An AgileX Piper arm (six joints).
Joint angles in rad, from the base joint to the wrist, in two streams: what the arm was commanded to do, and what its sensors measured. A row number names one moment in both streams.
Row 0, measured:
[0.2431 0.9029 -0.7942 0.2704 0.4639 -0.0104]
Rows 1 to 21, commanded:
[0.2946 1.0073 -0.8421 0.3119 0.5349 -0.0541]
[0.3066 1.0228 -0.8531 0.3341 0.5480 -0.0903]
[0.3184 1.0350 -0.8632 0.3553 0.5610 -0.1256]
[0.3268 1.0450 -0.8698 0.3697 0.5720 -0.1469]
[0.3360 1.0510 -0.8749 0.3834 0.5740 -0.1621]
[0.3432 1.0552 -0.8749 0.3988 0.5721 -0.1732]
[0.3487 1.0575 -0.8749 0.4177 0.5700 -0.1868]
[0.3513 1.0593 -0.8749 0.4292 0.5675 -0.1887]
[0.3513 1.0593 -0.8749 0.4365 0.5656 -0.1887]
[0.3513 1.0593 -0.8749 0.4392 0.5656 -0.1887]
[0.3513 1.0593 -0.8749 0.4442 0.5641 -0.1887]
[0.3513 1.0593 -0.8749 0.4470 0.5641 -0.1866]
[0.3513 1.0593 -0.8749 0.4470 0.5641 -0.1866]
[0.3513 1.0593 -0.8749 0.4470 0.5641 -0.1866]
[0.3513 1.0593 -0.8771 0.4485 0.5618 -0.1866]
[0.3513 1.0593 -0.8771 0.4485 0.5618 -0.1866]
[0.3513 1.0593 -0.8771 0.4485 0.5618 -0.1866]
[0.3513 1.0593 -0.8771 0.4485 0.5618 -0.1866]
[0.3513 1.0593 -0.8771 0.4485 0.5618 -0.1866]
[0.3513 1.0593 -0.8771 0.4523 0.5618 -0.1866]
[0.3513 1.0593 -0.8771 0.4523 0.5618 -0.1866]
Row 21, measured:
[0.3494 1.0594 -0.8702 0.4451 0.5668 -0.1756]
